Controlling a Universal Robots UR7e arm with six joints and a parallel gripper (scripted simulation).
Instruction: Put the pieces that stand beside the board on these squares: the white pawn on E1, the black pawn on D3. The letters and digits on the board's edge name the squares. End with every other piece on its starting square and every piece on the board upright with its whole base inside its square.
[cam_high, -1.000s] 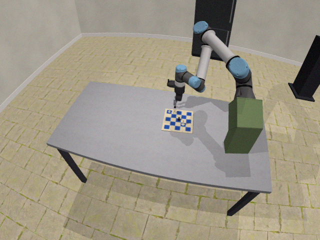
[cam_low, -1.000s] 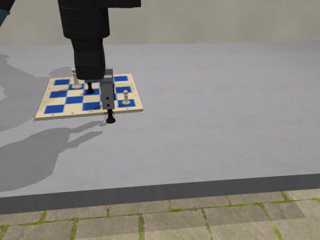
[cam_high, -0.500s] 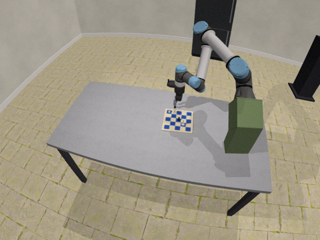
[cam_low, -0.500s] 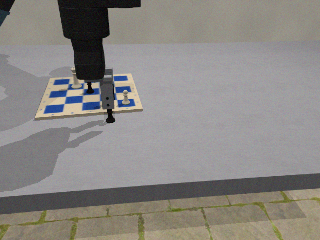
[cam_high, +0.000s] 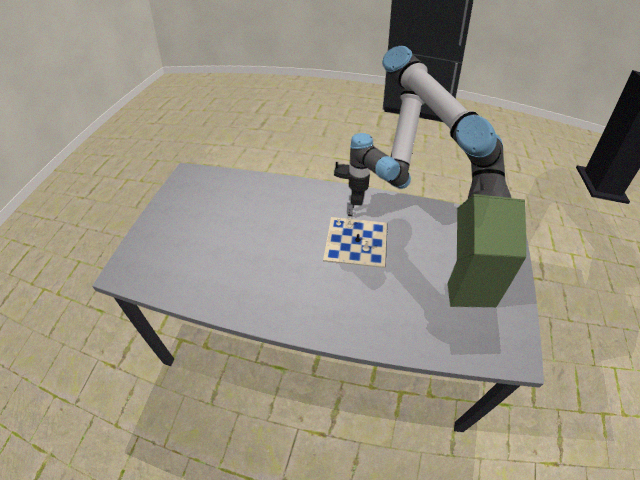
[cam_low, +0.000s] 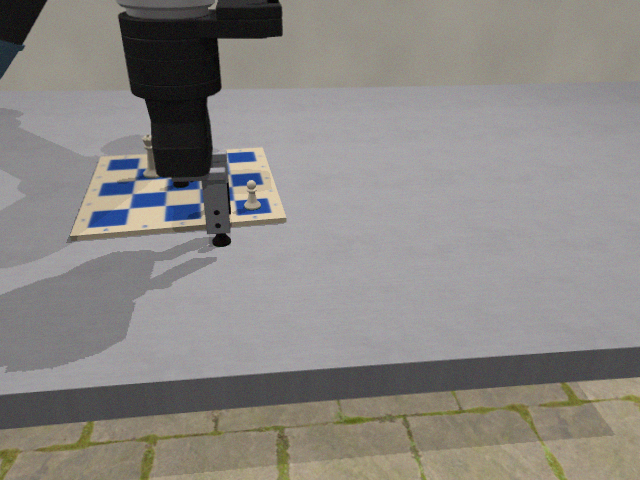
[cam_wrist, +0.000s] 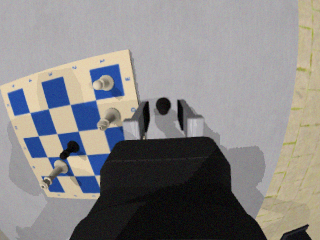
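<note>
My gripper is now 140 mm to the right of the cream chessboard, 40 mm past it and 40 mm above it. Round my hand: white bishop 70 mm to the left, 10 mm below; white queen 170 mm to the left, 80 mm behind, 10 mm below; white pawn 60 mm to the left, 40 mm ahead, 20 mm below.
</note>
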